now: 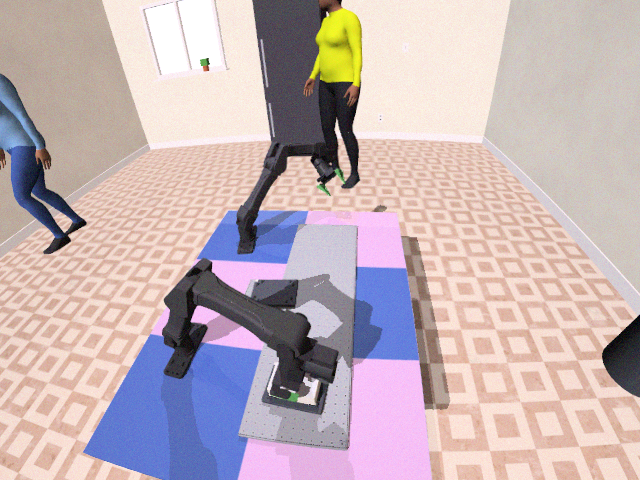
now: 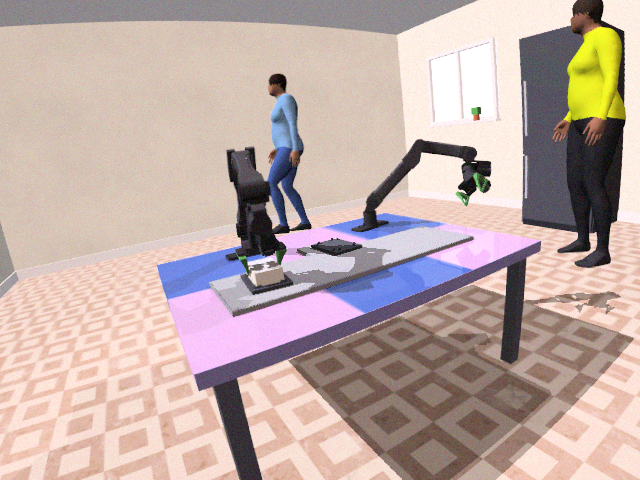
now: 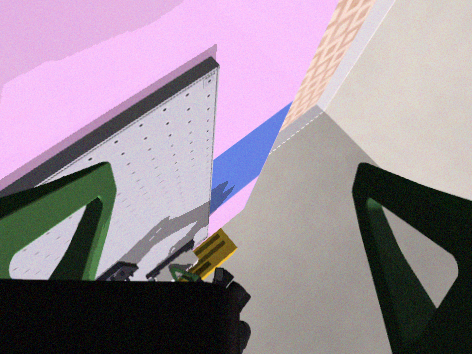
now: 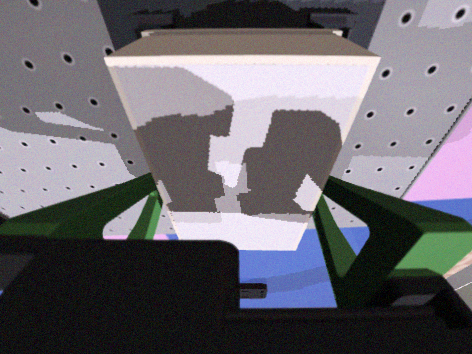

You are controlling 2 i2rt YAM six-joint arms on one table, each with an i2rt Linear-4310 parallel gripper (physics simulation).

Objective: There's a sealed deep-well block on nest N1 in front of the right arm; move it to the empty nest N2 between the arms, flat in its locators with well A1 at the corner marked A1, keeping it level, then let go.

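Places are measured from the left arm's base along level axes (x ahead, y left, z up), in metres.
Pixels of known places: left gripper, fingertip midpoint: [image 1: 337, 190] [image 2: 473, 198] [image 3: 234, 176]; right gripper, fingertip midpoint: [image 1: 290, 382] [image 3: 171, 270] [image 4: 235, 177]; left arm's base at its link origin: [image 1: 247, 239] [image 2: 370, 226]; right arm's base at its link origin: [image 1: 187, 349] [image 2: 250, 253].
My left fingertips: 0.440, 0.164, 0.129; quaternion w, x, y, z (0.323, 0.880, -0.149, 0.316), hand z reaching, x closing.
Ahead of a thing's pixels: the offset from my left fingertips to its top centre, as dx, dy, dz. Level surfaces: height alone.
The sealed white deep-well block {-0.218, -0.879, -0.062} [image 1: 311, 392] [image 2: 267, 274] [image 4: 239, 126] sits on the dark nest N1 {-0.218, -0.879, -0.098} [image 1: 289, 406] [image 2: 256, 288] at the near end of the grey perforated plate {dz -0.115} [image 1: 330, 258] [image 2: 413, 242] [image 3: 164, 145] [image 4: 57, 159]. My right gripper [image 1: 293, 393] [image 2: 262, 262] [image 4: 235, 177] is open, lowered over the block with one green finger on each side of it. The empty dark nest N2 {-0.293, -0.520, -0.094} [image 1: 273, 291] [image 2: 335, 246] lies at the plate's middle. My left gripper [image 1: 330, 181] [image 2: 471, 190] [image 3: 234, 176] is open and empty, high beyond the far end of the table.
The plate lies on a pink and blue table {dz -0.128} [image 1: 382, 413] [image 2: 258, 330]. A person in yellow [image 1: 338, 51] [image 2: 594, 77] stands by a dark fridge [image 1: 289, 77] [image 2: 542, 129] near the left gripper. A person in blue [image 1: 20, 154] [image 2: 284, 134] stands behind the right arm.
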